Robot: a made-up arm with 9 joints. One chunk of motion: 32 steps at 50 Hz.
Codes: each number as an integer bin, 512 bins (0 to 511) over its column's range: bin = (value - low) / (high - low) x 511, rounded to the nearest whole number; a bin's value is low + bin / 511 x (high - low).
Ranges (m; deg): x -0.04..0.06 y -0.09..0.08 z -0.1..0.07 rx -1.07..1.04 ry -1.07..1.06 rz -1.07..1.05
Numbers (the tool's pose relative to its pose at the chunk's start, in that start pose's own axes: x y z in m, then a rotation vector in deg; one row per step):
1: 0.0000 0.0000 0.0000 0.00 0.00 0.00
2: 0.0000 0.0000 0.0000 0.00 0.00 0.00
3: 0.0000 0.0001 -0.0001 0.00 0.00 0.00
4: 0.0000 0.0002 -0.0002 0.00 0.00 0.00
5: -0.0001 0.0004 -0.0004 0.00 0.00 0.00
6: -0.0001 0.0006 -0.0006 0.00 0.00 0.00
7: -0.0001 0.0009 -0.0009 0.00 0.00 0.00
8: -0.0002 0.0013 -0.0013 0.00 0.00 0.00
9: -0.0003 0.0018 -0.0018 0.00 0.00 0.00
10: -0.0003 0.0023 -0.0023 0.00 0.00 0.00
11: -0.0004 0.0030 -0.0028 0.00 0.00 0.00
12: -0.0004 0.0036 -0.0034 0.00 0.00 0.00
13: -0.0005 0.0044 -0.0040 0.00 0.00 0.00
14: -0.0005 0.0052 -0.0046 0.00 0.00 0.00
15: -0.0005 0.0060 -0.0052 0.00 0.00 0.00
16: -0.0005 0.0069 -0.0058 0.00 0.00 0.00
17: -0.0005 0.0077 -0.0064 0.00 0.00 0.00
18: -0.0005 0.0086 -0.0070 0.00 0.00 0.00
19: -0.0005 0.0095 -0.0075 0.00 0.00 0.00
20: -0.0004 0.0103 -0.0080 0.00 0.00 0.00
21: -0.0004 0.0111 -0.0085 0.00 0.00 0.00
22: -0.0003 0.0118 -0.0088 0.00 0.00 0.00
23: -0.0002 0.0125 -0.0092 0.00 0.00 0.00
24: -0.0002 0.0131 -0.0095 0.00 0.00 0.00
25: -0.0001 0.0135 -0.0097 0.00 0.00 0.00
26: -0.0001 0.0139 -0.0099 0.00 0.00 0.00
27: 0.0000 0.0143 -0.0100 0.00 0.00 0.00
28: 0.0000 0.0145 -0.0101 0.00 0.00 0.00
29: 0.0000 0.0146 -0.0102 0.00 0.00 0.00
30: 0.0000 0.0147 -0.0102 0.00 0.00 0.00
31: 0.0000 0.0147 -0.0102 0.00 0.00 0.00
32: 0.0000 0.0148 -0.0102 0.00 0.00 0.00
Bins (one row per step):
1: 204 271 301 259 257 258
2: 204 271 301 259 257 258
3: 204 271 300 259 257 258
4: 204 271 300 259 257 258
5: 204 272 299 259 257 258
6: 204 272 299 259 257 258
7: 204 273 298 259 257 258
8: 203 274 297 259 257 258
9: 203 276 295 259 257 258
10: 203 277 294 259 257 258
11: 202 280 292 259 257 258
12: 202 281 290 259 257 258
13: 202 284 289 259 257 258
14: 202 286 287 259 257 258
15: 202 289 285 259 257 258
16: 202 291 283 259 257 258
17: 202 294 281 259 257 258
18: 202 296 280 259 257 258
19: 202 299 278 259 257 258
20: 202 301 277 259 257 258
21: 202 304 275 259 257 258
22: 203 306 274 259 257 258
23: 203 308 273 259 257 258
24: 203 310 272 259 257 258
25: 204 311 271 259 257 258
26: 204 312 271 259 257 258
27: 204 314 271 259 257 258
28: 204 314 270 259 257 258
29: 204 314 270 259 257 258
30: 204 315 270 259 257 258
31: 204 315 270 259 257 258
32: 204 315 270 259 257 258

